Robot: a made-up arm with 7 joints.
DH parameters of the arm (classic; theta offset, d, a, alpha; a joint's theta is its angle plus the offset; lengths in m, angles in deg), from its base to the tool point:
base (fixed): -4.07 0 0 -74.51
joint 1: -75.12 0.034 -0.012 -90
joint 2: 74 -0.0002 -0.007 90
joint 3: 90 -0.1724 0.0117 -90
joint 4: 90 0.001 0.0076 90
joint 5: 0 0.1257 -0.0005 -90
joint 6: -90 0 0.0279 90
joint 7: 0 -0.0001 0 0
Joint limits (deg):
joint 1: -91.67..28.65
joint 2: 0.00..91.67
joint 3: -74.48..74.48
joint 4: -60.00..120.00
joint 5: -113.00..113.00
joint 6: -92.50..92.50
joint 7: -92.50..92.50
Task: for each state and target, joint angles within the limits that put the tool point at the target. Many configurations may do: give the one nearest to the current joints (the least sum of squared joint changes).
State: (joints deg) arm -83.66 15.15 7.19 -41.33 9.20 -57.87 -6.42
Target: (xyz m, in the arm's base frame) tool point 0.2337 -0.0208 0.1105
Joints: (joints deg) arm -91.67 9.59 2.98 11.10 10.82 -37.52 -6.42
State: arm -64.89 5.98 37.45 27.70 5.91 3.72 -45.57
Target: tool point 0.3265 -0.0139 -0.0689
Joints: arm -85.00 0.35 37.34 67.93 5.81 7.08 -45.57
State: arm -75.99 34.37 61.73 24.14 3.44 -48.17 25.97
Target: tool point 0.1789 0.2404 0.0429
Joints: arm -73.89 40.39 65.94 23.84 2.84 -47.78 25.97
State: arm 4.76 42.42 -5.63 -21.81 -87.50 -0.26 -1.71
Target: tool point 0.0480 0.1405 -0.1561
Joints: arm 27.73 45.57 -1.60 -23.14 -87.49 -1.01 -1.71
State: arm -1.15 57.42 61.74 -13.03 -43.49 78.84 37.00
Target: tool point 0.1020 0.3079 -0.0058
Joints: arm -16.05 68.44 56.81 27.71 -38.50 64.83 37.00
